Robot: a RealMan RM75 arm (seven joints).
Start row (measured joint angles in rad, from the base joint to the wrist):
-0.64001 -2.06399 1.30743 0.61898 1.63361 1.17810 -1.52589
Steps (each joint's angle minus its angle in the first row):
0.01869 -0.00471 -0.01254 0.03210 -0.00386 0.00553 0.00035
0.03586 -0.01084 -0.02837 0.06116 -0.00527 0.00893 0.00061
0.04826 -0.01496 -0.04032 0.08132 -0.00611 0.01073 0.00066
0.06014 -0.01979 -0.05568 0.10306 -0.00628 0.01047 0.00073
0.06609 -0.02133 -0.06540 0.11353 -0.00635 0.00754 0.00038
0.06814 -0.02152 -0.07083 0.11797 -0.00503 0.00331 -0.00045
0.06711 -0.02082 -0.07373 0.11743 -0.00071 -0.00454 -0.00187
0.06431 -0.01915 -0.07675 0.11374 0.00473 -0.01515 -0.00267
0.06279 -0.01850 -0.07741 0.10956 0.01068 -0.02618 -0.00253
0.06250 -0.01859 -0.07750 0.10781 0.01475 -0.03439 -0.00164
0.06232 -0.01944 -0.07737 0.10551 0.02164 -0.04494 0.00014
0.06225 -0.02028 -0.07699 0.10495 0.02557 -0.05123 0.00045
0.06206 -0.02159 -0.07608 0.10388 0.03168 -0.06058 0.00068
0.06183 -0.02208 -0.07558 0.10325 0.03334 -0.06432 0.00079
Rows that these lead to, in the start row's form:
-0.62132 -2.06870 1.29489 0.65108 1.62975 1.18363 -1.52554
-0.60415 -2.07483 1.27906 0.68014 1.62834 1.18703 -1.52528
-0.59175 -2.07895 1.26711 0.70030 1.62750 1.18883 -1.52523
-0.57987 -2.08378 1.25175 0.72204 1.62733 1.18857 -1.52516
-0.57392 -2.08532 1.24203 0.73251 1.62726 1.18564 -1.52551
-0.57187 -2.08551 1.23660 0.73695 1.62858 1.18141 -1.52634
-0.57290 -2.08481 1.23370 0.73641 1.63290 1.17356 -1.52776
-0.57570 -2.08314 1.23068 0.73272 1.63834 1.16295 -1.52856
-0.57722 -2.08249 1.23002 0.72854 1.64429 1.15192 -1.52842
-0.57751 -2.08258 1.22993 0.72679 1.64836 1.14371 -1.52753
-0.57769 -2.08343 1.23006 0.72449 1.65525 1.13316 -1.52575
-0.57776 -2.08427 1.23044 0.72393 1.65918 1.12687 -1.52544
-0.57795 -2.08558 1.23135 0.72286 1.66529 1.11752 -1.52521
-0.57818 -2.08607 1.23185 0.72223 1.66695 1.11378 -1.52510

